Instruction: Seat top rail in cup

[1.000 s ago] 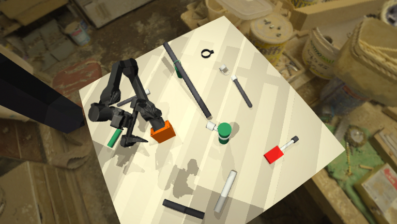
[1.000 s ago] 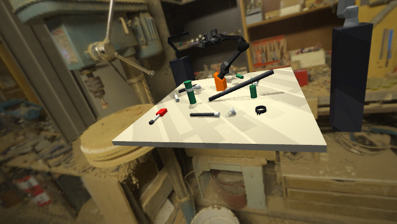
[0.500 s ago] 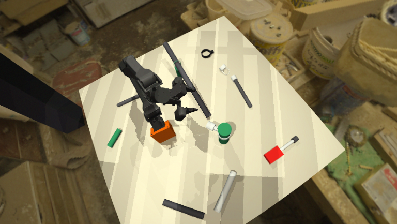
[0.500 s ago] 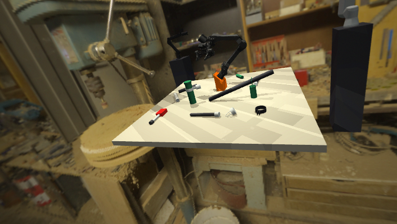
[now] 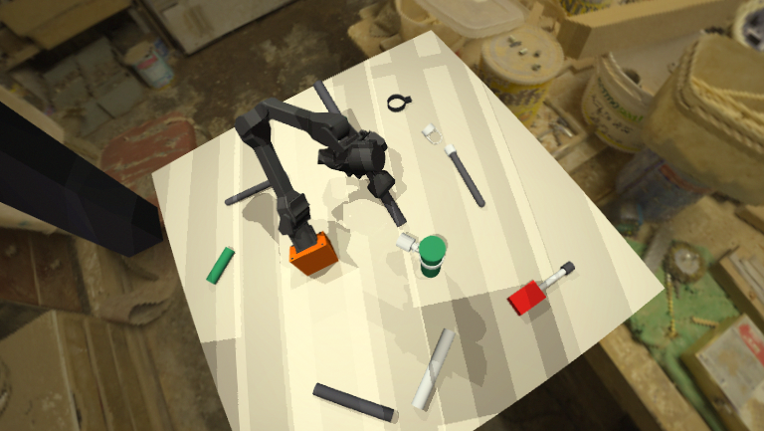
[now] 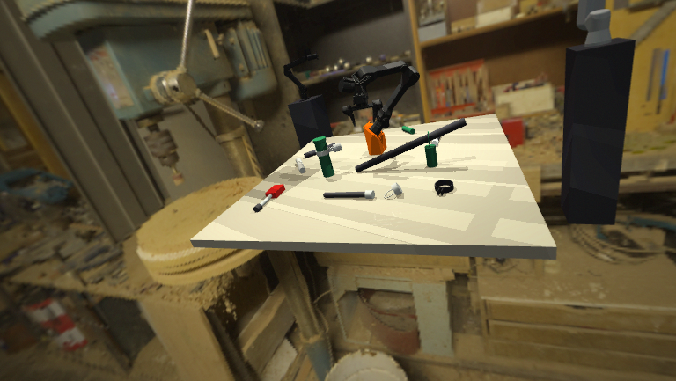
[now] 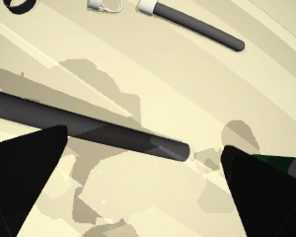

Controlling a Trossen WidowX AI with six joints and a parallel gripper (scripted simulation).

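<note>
Now: the silver rail-end cup 1 cm behind my gripper tip, 19 cm to the right of it and 11 cm below it. From my gripper tip the other things lie so: red-headed tool 30 cm ahead, 45 cm to the right, 23 cm below; then white tube 10 cm behind, 50 cm to the right, 22 cm below; then small green post 2 cm behind, 28 cm to the left, 13 cm below.
</note>
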